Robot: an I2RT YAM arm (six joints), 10 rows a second.
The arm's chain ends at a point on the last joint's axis. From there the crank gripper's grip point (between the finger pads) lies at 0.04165 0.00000 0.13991 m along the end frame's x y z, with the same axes.
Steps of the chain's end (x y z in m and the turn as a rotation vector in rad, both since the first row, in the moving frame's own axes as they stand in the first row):
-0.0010 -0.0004 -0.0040 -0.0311 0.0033 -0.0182
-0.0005 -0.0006 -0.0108 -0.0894 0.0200 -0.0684
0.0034 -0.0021 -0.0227 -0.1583 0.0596 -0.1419
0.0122 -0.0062 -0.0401 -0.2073 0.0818 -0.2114
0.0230 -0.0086 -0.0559 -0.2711 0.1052 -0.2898
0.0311 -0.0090 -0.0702 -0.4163 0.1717 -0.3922
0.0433 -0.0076 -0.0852 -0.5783 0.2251 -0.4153
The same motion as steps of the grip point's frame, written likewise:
-0.0005 0.0032 -0.0042 -0.0311 0.0033 -0.0182
0.0026 0.0089 -0.0121 -0.0894 0.0200 -0.0684
0.0127 0.0132 -0.0267 -0.1583 0.0596 -0.1419
0.0254 0.0121 -0.0460 -0.2073 0.0818 -0.2114
0.0408 0.0139 -0.0644 -0.2711 0.1052 -0.2898
0.0611 0.0244 -0.0874 -0.4163 0.1717 -0.3922
0.0835 0.0414 -0.1147 -0.5783 0.2251 -0.4153

